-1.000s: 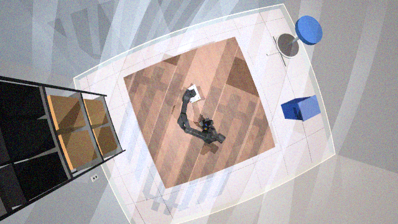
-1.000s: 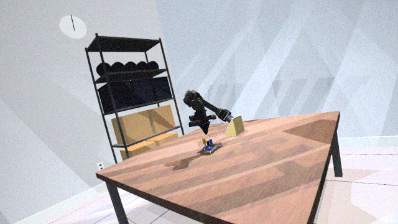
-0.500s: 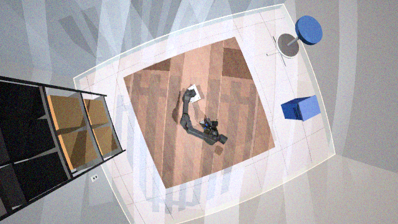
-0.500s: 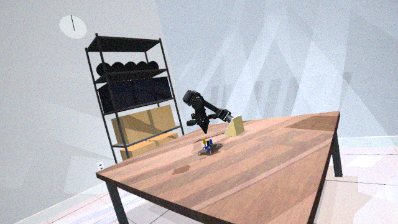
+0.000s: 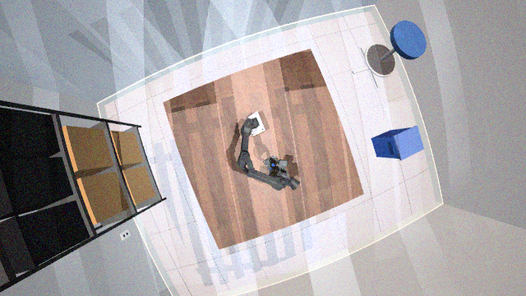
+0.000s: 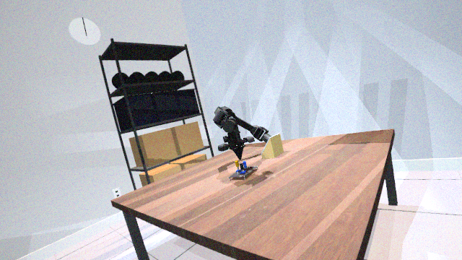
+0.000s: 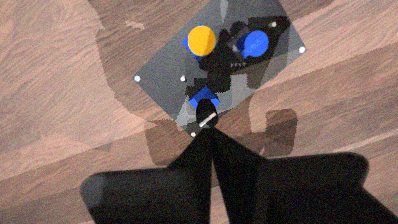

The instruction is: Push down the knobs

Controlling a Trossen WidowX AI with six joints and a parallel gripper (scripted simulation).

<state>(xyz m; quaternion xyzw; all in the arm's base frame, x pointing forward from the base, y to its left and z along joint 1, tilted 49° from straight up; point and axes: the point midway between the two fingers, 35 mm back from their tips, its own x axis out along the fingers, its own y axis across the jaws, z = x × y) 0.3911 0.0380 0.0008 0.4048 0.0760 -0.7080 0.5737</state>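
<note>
Now: gripper tip 50 mm above the blue potentiometer. Round my gripper tip: blue knob 60 mm behind, 50 mm below, 30 mm to the right.
</note>
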